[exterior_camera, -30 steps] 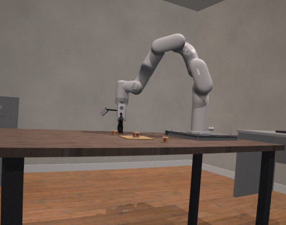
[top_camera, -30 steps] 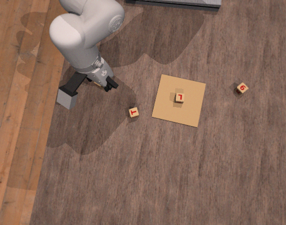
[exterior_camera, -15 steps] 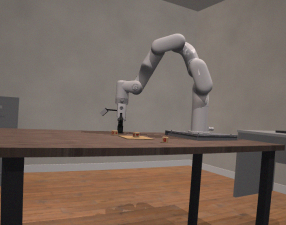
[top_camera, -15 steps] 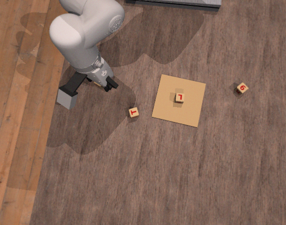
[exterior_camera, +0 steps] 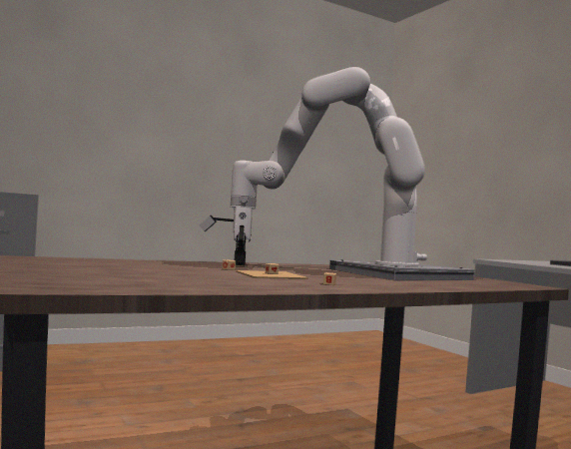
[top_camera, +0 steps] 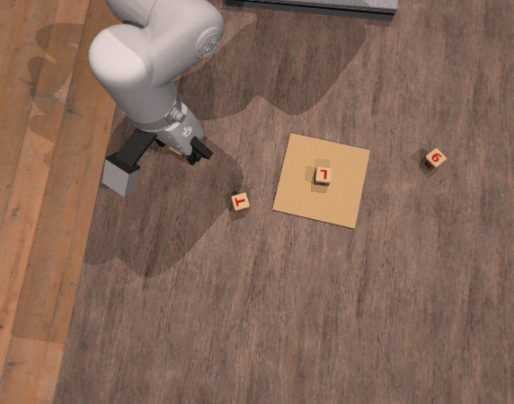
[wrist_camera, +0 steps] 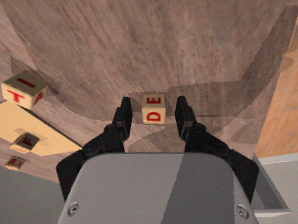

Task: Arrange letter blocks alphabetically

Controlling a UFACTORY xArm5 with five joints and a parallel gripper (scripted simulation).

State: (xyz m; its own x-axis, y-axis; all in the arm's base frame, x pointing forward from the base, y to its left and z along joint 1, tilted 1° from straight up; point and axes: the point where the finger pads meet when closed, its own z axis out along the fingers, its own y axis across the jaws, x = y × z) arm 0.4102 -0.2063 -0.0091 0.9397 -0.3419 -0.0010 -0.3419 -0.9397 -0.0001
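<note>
My gripper is now 250 mm to the right of the tan mat, 20 mm above it and 10 mm short of it.
</note>
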